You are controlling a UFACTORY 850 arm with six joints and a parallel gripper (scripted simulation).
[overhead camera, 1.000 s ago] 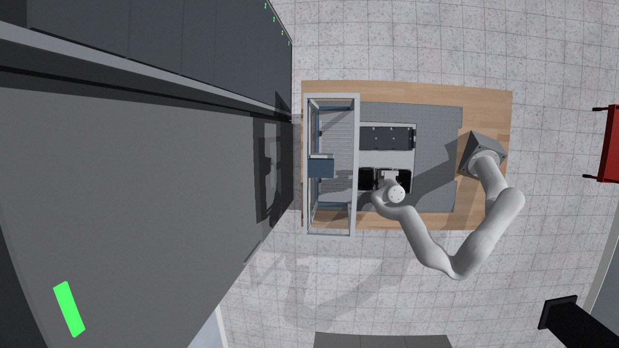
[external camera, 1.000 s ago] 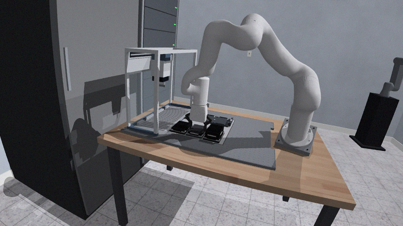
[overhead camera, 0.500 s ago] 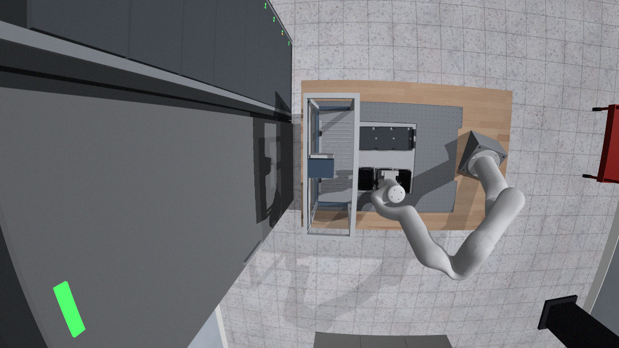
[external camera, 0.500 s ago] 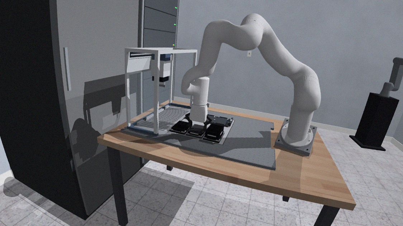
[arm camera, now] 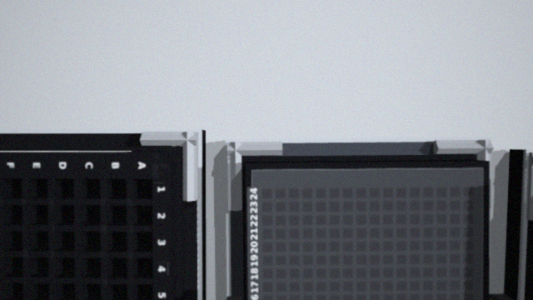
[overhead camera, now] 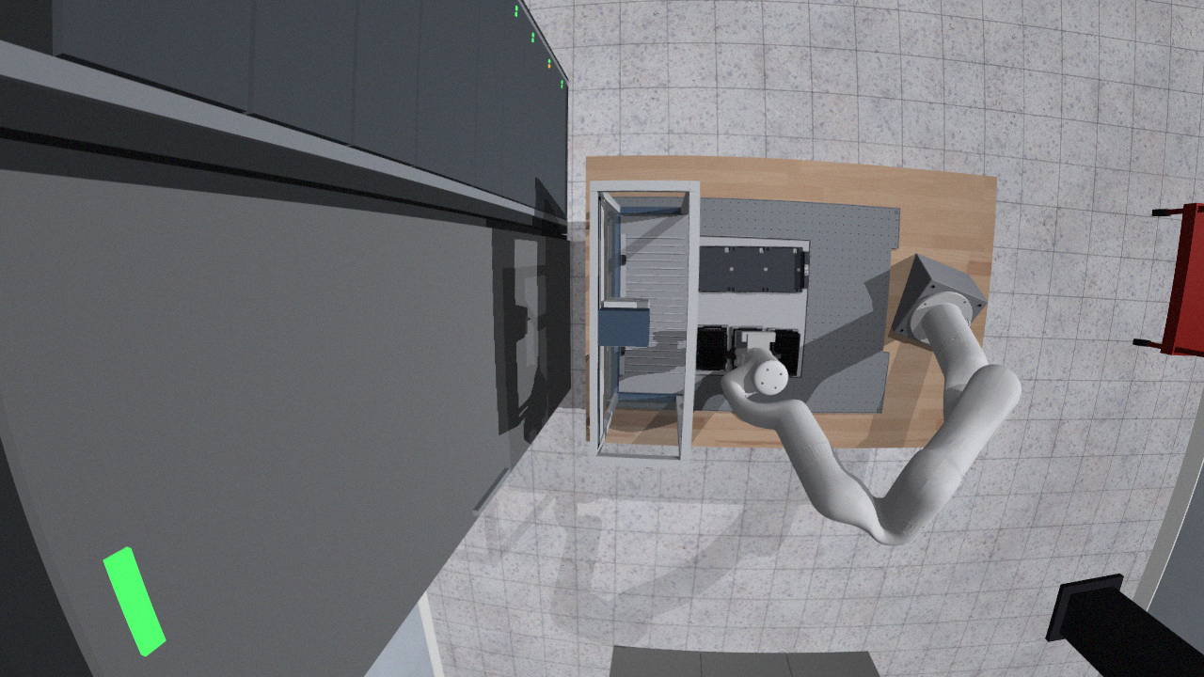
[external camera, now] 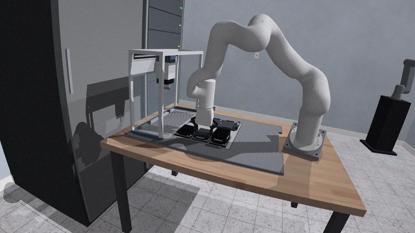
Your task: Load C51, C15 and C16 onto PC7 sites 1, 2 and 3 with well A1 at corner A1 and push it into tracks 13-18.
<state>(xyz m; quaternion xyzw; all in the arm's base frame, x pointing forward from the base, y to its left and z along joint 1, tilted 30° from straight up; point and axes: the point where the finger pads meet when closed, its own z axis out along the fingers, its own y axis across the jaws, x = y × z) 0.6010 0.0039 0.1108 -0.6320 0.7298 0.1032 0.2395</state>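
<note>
The nest S2 lies 2 cm below my hand. The rest, counted from my hand: plate carrier PC7: 3 cm behind, 24 cm to the right, 1 cm below; plate C15: 11 cm ahead, 1 cm to the right, 1 cm below; frame post: 22 cm ahead, 13 cm to the left, 22 cm above.
</note>
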